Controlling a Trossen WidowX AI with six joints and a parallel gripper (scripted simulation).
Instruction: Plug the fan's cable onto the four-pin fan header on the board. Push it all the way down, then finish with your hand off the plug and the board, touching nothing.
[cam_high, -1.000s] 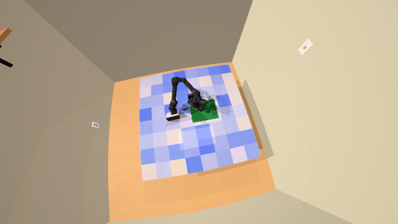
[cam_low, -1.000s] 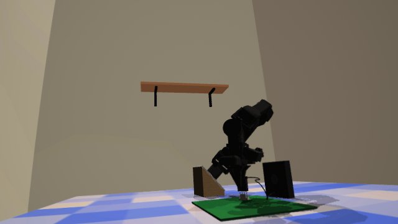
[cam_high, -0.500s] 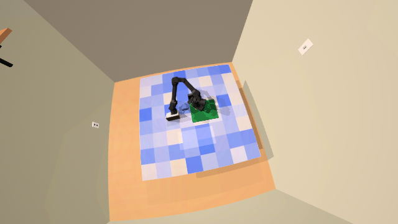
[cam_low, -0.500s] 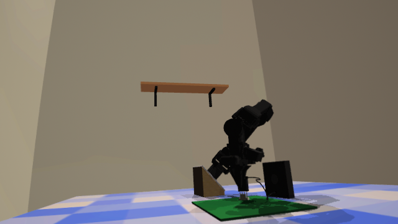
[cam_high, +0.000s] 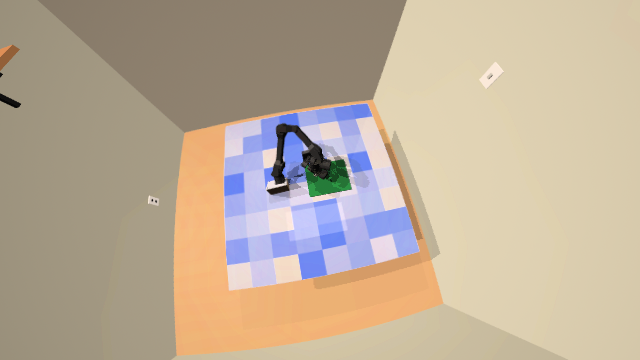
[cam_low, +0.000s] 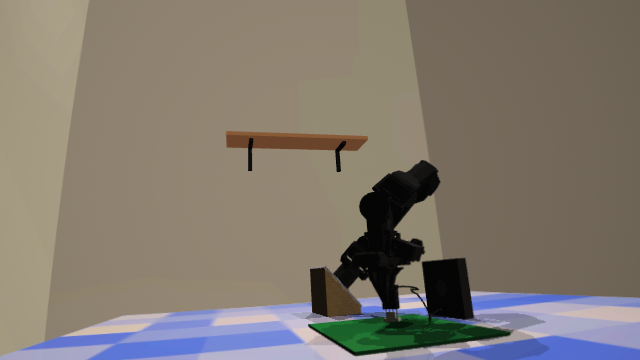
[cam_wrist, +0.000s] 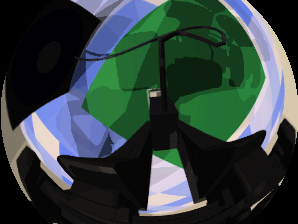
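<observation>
My gripper tip is now 90 mm short of the green board, 30 mm to the left of it and 50 mm above it. Also, from my gripper tip: fan cable plug 10 mm ahead, 10 mm to the left, 10 mm above; black fan 10 mm behind, 140 mm to the left, 20 mm above.
</observation>
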